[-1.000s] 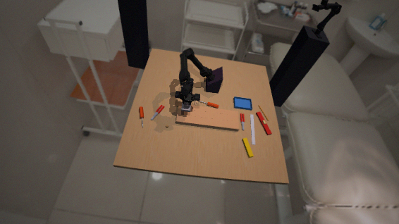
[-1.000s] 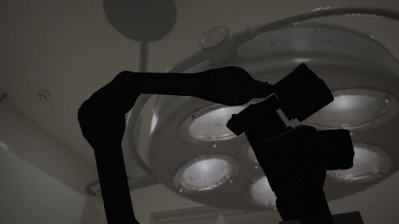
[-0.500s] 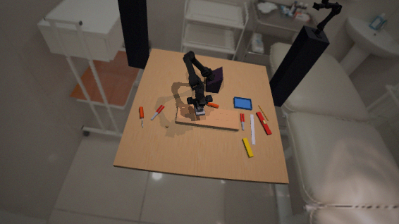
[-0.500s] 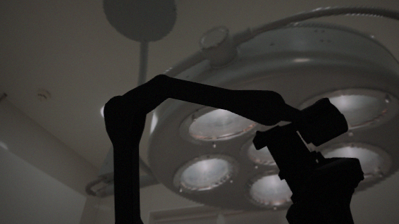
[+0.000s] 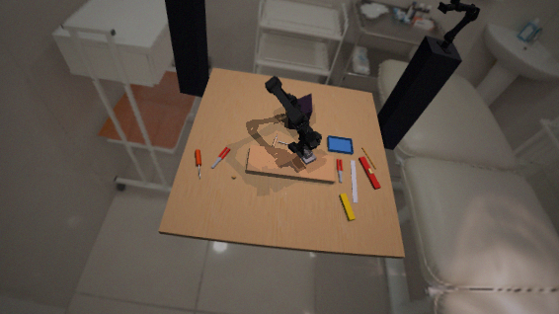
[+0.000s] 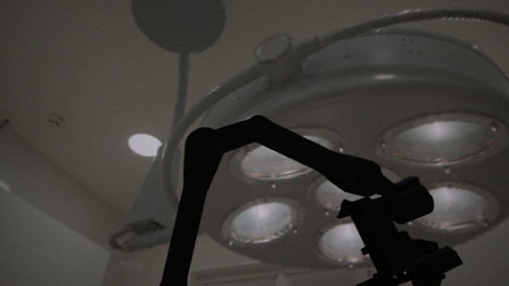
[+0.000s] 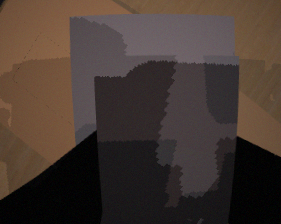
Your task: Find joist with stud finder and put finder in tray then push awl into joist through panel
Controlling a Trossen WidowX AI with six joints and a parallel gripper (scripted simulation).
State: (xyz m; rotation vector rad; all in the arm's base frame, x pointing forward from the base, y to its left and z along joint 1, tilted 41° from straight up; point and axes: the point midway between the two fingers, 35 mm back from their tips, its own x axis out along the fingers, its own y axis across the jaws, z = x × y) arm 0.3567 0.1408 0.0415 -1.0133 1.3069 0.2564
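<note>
Right now the stud finder is 20 mm to the right of my gripper tip, 20 mm behind it and 20 mm above it. Round my gripper tip: brown-handled awl 180 mm to the right, 180 mm behind, 170 mm below; then green light 30 mm to the right, 30 mm behind, 30 mm above; then white ruler 340 mm to the left, 180 mm below, 10 mm behind.
</note>
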